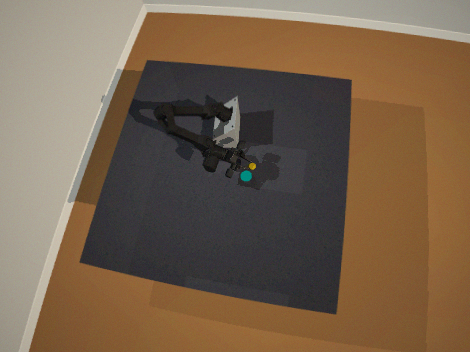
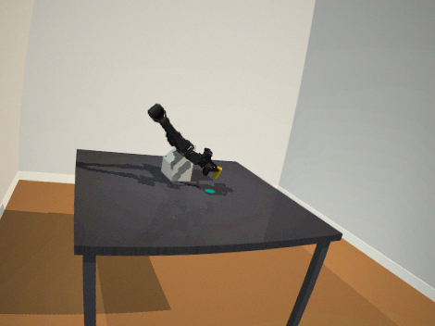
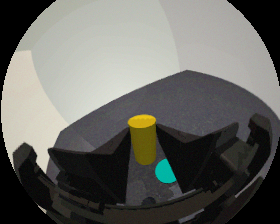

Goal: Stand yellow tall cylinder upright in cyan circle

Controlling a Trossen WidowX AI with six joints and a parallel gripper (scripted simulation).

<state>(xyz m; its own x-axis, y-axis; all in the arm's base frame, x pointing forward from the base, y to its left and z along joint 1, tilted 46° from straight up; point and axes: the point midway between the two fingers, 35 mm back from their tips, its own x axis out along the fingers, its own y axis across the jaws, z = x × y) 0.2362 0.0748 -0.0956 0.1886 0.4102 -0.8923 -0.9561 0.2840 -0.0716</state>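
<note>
Right now the cyan circle is 10 mm ahead of my gripper tip, 30 mm to the right of it and 130 mm below it. Also, from my gripper tip: yellow cylinder (10 mm behind, 20 mm below).
</note>
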